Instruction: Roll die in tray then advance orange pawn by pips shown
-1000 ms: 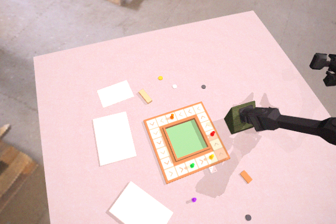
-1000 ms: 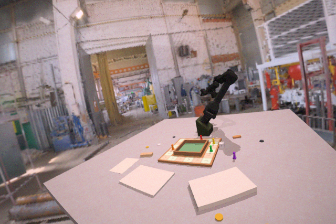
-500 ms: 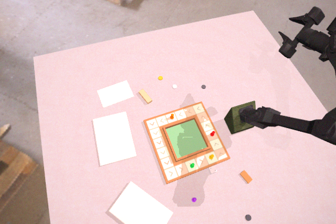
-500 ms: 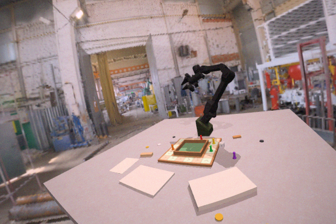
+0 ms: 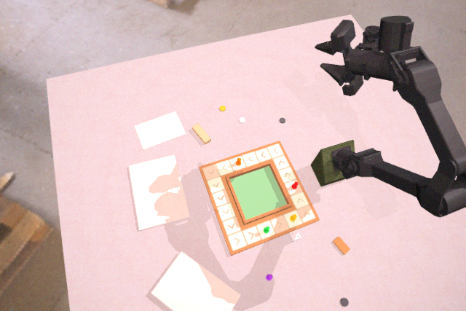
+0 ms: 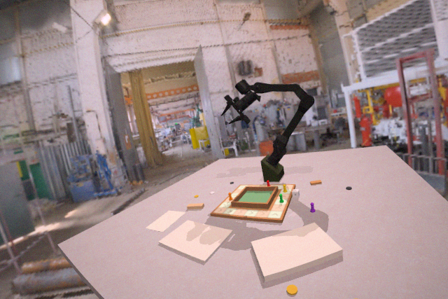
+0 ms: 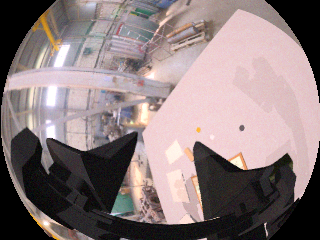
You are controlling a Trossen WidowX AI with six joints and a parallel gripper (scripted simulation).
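The white die lies 350 mm to the left of my gripper tip, 340 mm below it and 150 mm ahead of it. From my gripper tip the other things lie so: green tray: 350 mm below, 200 mm ahead, 190 mm to the left; orange pawn: 330 mm below, 220 mm ahead, 80 mm to the left; red pawn: 330 mm below, 210 mm to the left, 80 mm ahead.
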